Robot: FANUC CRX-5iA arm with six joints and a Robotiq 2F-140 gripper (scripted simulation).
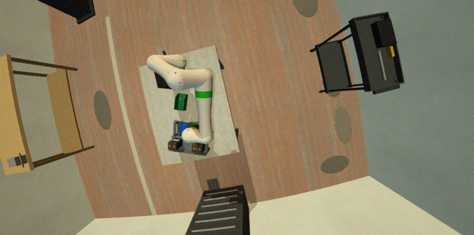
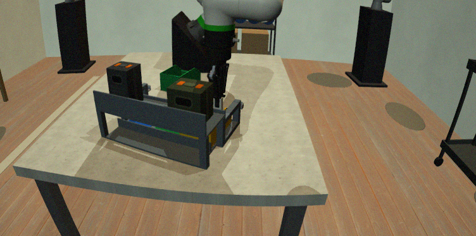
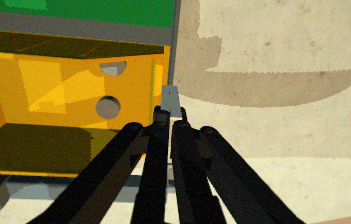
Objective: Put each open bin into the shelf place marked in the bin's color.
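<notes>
My hand is 30 cm past the green bin, 15 cm to the left of it and 1 cm above it. Round my hand: yellow bin (9 cm ahead, 4 cm to the right, 1 cm below).
</notes>
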